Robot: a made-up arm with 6 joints.
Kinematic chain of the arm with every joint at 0, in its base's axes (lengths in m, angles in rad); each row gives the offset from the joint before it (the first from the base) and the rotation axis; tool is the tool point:
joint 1: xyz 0 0 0.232 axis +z
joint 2: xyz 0 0 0 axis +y
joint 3: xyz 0 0 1.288 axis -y
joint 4: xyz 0 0 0 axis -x
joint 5: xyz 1.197 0 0 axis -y
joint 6: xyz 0 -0.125 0 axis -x
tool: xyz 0 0 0
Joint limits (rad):
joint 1: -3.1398..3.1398
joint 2: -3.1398..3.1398
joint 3: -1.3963..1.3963
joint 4: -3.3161..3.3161
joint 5: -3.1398..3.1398
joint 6: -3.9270..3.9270
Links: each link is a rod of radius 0.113 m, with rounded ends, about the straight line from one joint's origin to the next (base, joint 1, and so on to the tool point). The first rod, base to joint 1, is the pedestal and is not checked.
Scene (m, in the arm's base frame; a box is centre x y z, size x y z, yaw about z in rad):
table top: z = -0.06
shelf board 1: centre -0.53 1.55 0.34 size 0.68 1.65 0.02 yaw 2
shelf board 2: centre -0.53 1.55 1.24 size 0.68 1.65 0.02 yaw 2
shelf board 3: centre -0.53 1.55 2.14 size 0.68 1.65 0.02 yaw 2
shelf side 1: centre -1.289 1.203 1.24 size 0.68 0.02 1.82 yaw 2
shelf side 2: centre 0.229 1.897 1.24 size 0.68 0.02 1.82 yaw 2
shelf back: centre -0.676 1.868 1.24 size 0.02 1.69 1.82 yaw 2
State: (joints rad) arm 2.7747 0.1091 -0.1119 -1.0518 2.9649 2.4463
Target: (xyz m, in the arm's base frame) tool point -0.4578 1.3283 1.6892
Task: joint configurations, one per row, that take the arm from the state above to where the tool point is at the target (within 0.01 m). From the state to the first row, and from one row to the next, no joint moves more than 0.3 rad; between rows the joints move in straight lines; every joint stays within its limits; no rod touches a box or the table.
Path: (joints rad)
1: 2.4931 0.0128 -0.0528 -1.0277 2.9649 2.4463
2: 2.2115 -0.0836 0.0063 -1.0036 2.9649 2.4463
3: 1.9299 -0.1799 0.0654 -0.9796 2.9649 2.4463
4: 1.9417 -0.0055 0.2382 -0.9706 2.9649 2.4463
5: 1.9536 0.1689 0.4111 -0.9617 2.9649 2.4463

